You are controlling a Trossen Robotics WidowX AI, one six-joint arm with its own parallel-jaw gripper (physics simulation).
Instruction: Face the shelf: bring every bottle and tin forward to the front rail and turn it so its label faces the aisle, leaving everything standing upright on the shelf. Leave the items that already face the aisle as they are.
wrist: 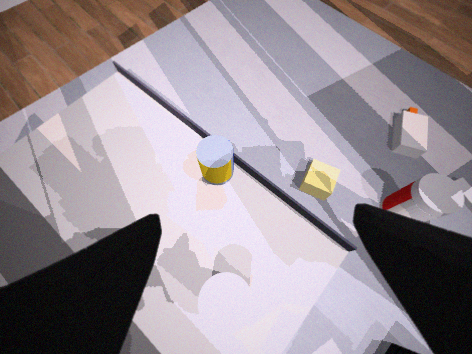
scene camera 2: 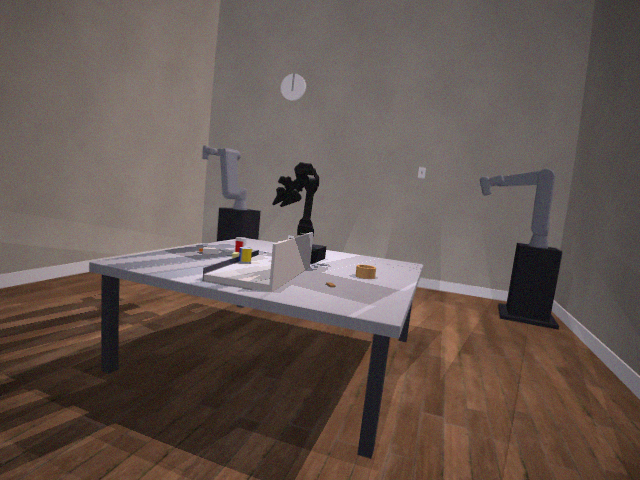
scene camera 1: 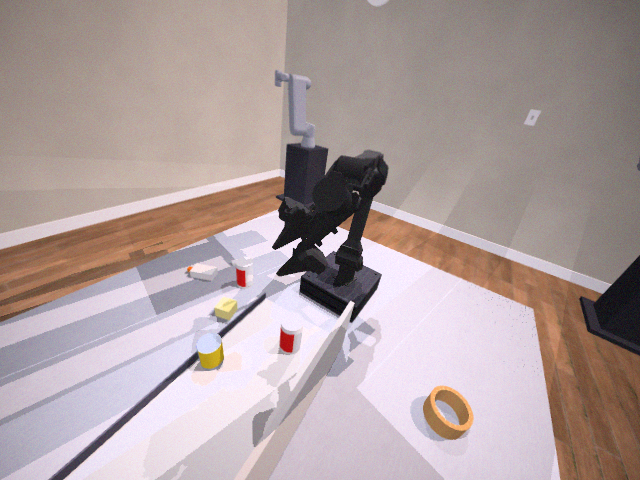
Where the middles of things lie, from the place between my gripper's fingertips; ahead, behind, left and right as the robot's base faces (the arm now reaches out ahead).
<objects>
The yellow tin (scene camera 1: 209, 347) lies 240 mm below my hand, 140 mm ahead of it and 60 mm to the right of it. Round my hand: dark front rail (wrist: 329, 231): 280 mm below, 180 mm ahead, 90 mm to the right; white back panel (wrist: 37, 245): 220 mm below, 190 mm to the left, 130 mm ahead; yellow block (wrist: 319, 181): 280 mm below, 190 mm to the right, 20 mm ahead.
</objects>
